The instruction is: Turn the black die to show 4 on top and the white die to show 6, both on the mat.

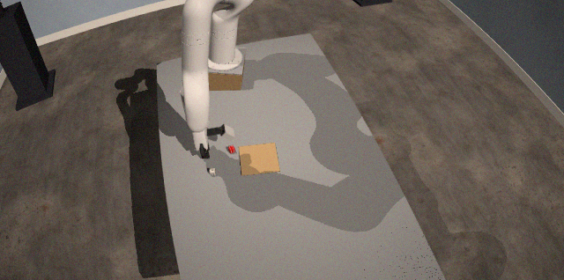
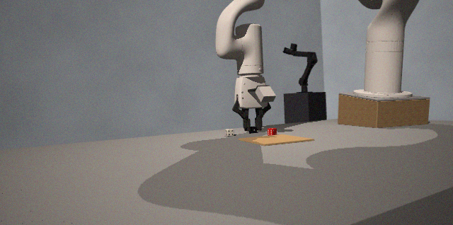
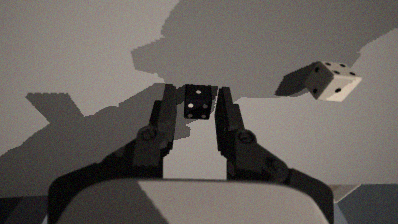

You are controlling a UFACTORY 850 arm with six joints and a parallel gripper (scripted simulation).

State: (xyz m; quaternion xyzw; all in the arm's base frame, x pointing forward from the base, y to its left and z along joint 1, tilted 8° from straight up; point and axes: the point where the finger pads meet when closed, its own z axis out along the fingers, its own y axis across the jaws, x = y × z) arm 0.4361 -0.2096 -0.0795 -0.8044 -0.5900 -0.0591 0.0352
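Right now my hand is 2 cm above the black die. The rest, counted from my hand: tan mat: 18 cm to the left, 10 cm ahead, 3 cm below; red die: 10 cm to the left, 2 cm below, 2 cm ahead; white die: 10 cm ahead, 2 cm below.
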